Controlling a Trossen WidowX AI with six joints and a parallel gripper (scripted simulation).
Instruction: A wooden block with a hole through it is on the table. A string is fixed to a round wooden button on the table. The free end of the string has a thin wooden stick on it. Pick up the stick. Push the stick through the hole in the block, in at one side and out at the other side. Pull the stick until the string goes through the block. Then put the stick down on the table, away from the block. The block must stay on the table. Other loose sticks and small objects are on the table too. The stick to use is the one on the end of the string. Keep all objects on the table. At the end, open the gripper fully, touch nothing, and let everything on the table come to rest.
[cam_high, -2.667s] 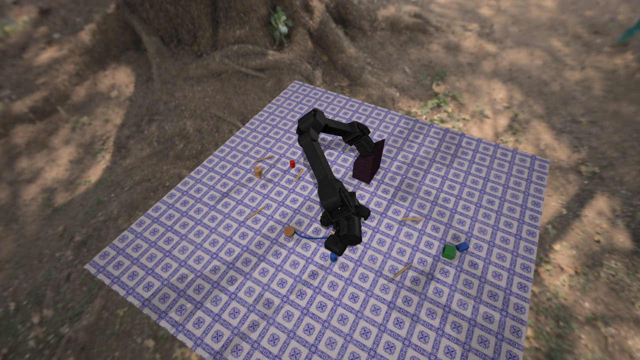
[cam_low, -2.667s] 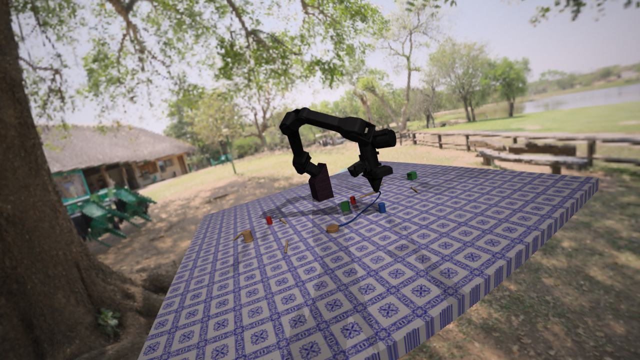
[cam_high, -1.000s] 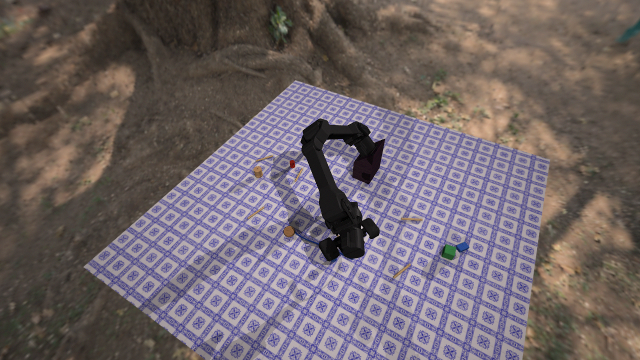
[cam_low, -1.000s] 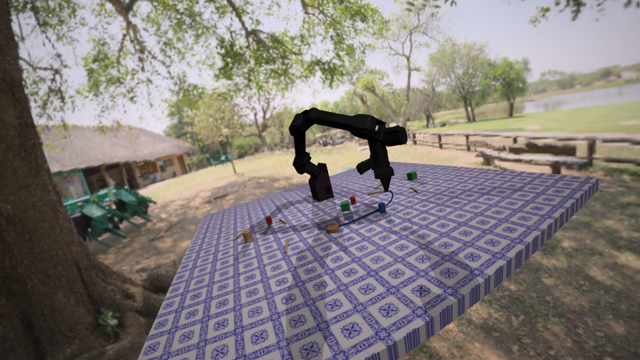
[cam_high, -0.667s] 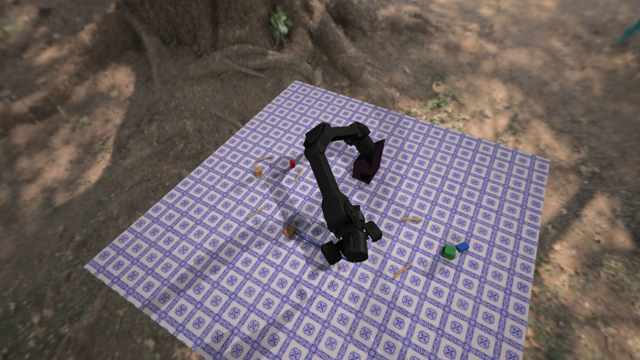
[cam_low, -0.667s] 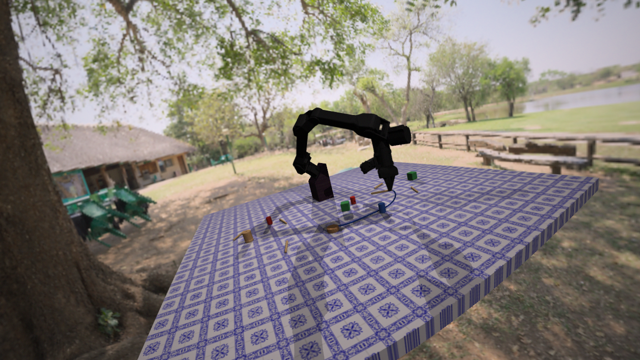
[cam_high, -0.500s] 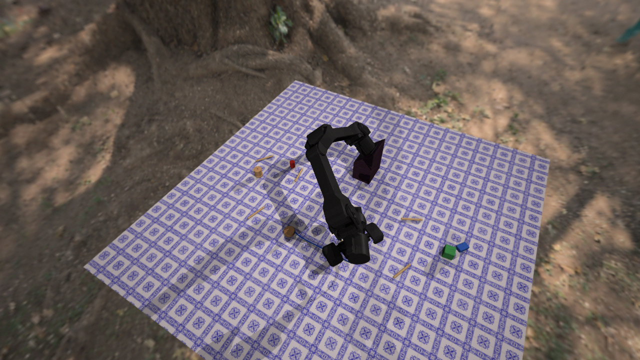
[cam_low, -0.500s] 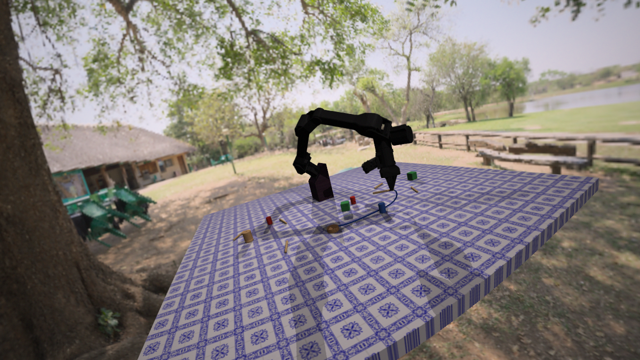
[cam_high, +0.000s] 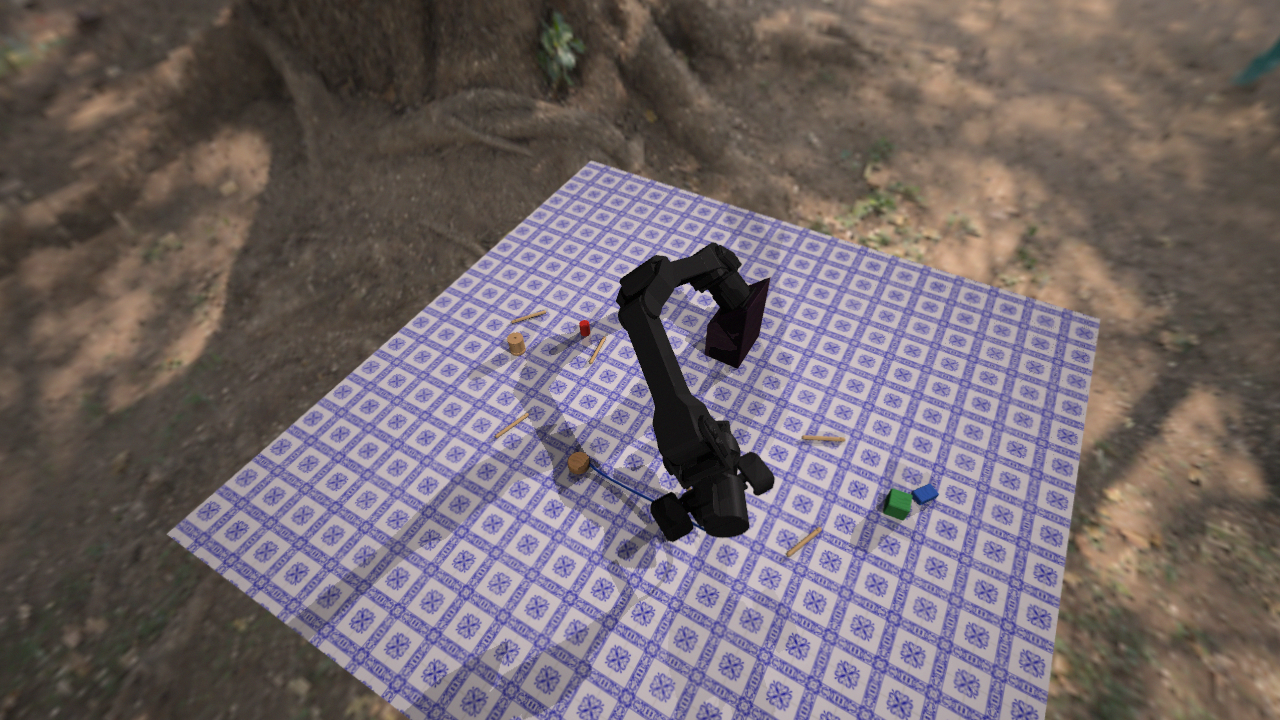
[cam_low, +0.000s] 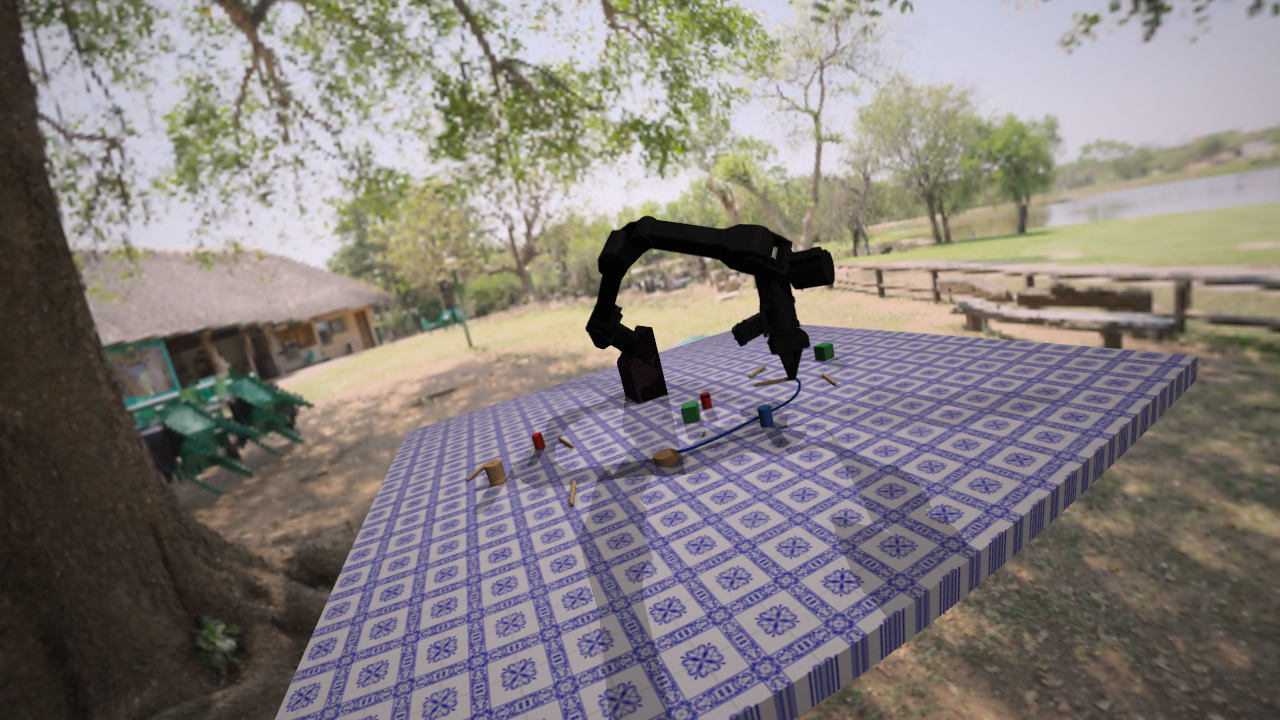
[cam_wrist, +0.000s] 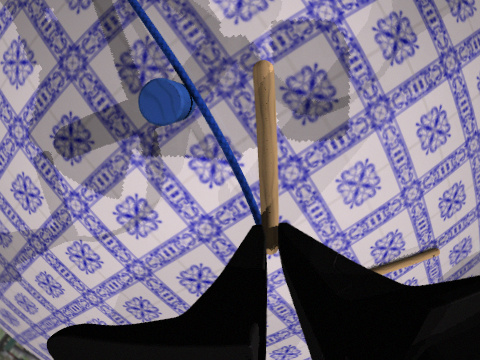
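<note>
My gripper tip is 70 mm to the left of the blue cylinder, 40 mm above it and 10 mm short of it. Also, from my gripper tip: round wooden button (260 mm to the right, 50 mm below); then thin stick (10 mm to the right, 10 mm behind); then string (10 mm below).
</note>
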